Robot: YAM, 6 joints.
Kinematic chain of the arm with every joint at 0, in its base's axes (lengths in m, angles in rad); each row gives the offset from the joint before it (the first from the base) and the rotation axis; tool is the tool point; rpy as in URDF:
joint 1: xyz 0 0 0.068 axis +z
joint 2: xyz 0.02 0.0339 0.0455 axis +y
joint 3: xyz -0.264 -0.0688 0 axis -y
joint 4: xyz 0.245 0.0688 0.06 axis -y
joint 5: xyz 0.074 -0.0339 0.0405 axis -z
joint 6: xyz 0.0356 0 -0.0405 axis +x
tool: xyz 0 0 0 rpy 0 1.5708 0
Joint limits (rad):
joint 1: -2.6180..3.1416
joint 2: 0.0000..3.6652
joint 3: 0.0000..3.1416
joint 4: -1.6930..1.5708
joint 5: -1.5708..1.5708
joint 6: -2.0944..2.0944
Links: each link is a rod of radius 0.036 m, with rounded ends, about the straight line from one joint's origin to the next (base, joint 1, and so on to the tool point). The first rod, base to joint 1, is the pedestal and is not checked.
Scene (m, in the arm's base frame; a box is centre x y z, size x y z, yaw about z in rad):
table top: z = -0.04
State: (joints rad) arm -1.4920 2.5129 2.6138 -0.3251 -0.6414 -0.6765
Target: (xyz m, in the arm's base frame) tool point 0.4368 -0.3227 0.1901
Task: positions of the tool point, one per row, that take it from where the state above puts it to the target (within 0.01 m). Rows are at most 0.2 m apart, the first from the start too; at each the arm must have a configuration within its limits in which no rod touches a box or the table.
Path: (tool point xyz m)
1: 0.2159 -0.5278 0.2816
2: 0.3442 -0.4424 0.2344
3: 0.4368 -0.3227 0.1901

